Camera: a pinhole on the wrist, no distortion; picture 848 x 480 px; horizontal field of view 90.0 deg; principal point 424.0 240.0 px. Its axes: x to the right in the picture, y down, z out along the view. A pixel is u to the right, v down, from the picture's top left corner.
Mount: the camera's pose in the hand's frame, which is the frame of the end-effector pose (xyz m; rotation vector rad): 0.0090 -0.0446 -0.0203 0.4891 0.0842 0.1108
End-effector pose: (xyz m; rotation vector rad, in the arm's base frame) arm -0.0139 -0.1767 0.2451 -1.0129 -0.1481 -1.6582
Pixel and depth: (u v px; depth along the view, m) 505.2 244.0 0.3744
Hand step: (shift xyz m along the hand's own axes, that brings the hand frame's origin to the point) 0.1198 -0.2061 0.3068
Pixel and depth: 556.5 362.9 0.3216
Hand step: 0.1350 -0.0993 0.3012
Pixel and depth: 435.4 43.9 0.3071
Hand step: 0.0623 -0.3105 0.1822
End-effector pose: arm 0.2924 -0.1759 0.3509 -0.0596 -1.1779 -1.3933
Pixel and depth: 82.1 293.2 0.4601
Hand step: -0.3142 -0.2542 0.4317
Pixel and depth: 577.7 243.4 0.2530
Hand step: 0.1268 -0.1486 0.1982
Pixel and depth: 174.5 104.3 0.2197
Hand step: -0.0895 -0.2245 0.1467
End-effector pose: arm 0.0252 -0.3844 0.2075 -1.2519 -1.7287 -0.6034
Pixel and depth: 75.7 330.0 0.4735
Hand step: -0.3342 -0.2251 0.4647
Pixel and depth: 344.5 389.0 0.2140
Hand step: -0.0143 -0.0830 0.2056
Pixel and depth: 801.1 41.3 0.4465
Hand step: 0.4682 -0.3850 0.2520
